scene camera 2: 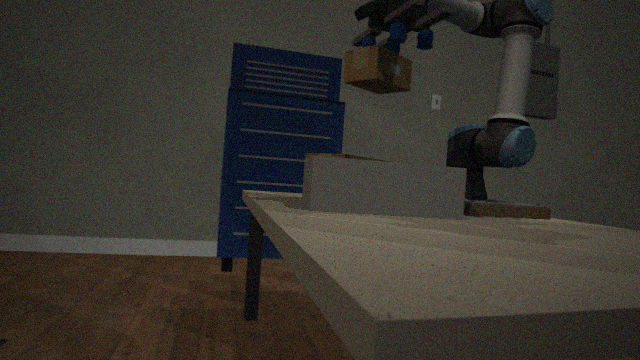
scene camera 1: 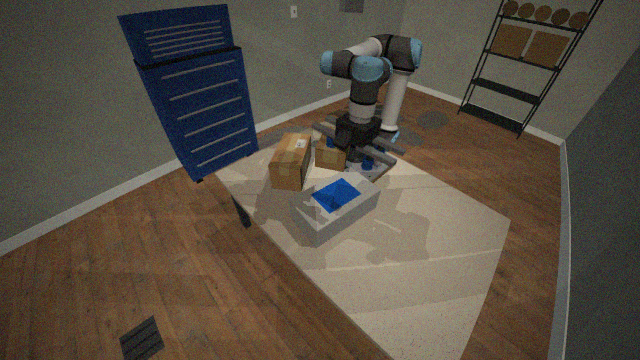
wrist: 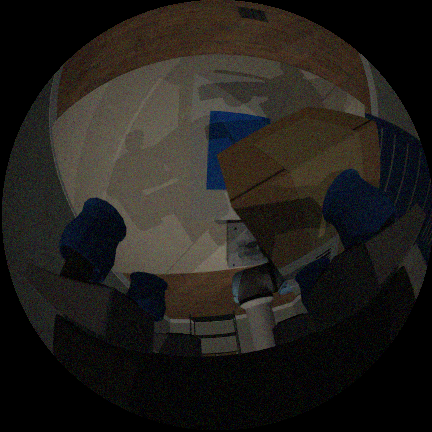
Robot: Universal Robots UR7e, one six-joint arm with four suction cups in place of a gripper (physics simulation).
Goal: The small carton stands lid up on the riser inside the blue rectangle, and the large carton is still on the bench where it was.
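Places are measured from the arm's base along level axes (x left, y ahead, z down), in metres.
Where they show: hand, tool point: (scene camera 2: 394, 52) (scene camera 1: 354, 152) (wrist: 222, 249); arm's base, link origin: (scene camera 1: 355, 155).
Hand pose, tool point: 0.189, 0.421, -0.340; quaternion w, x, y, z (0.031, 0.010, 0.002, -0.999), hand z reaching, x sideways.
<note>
Each offset is from my tool point to the top centre of the thing, as dx, dy, dz. "pt": to the spot under its first point. Level surfaces: height alone.
The small carton @(-0.085, -0.011, -0.016) (scene camera 1: 330, 157) (scene camera 2: 377, 70) (wrist: 300, 160) hangs upright from the suction cups of my gripper (scene camera 1: 352, 151) (scene camera 2: 396, 40) (wrist: 228, 252), in the air well above riser height. It is held at one side of the gripper; other cups stand free. The grey riser @(-0.062, -0.021, +0.259) (scene camera 1: 345, 220) (scene camera 2: 380, 187) stands on the bench. The blue rectangle @(-0.062, -0.021, +0.259) (scene camera 1: 336, 194) (wrist: 219, 167) on its top bears nothing, and the held carton partly covers it in the wrist view. The large carton @(-0.413, -0.123, +0.231) (scene camera 1: 287, 162) stands on the bench beside the riser. Its top @(pt -0.270, -0.027, +0.238) (scene camera 2: 345, 156) shows behind the riser in scene camera 2.
The bench @(dz +0.379) (scene camera 1: 425, 295) (scene camera 2: 450, 280) carries the arm's base plate (scene camera 1: 376, 173) (scene camera 2: 507, 210) behind the riser. A blue tool cabinet (scene camera 1: 205, 112) (scene camera 2: 285, 120) stands past the bench's large-carton end. A shelf rack (scene camera 1: 505, 90) stands in the far corner.
</note>
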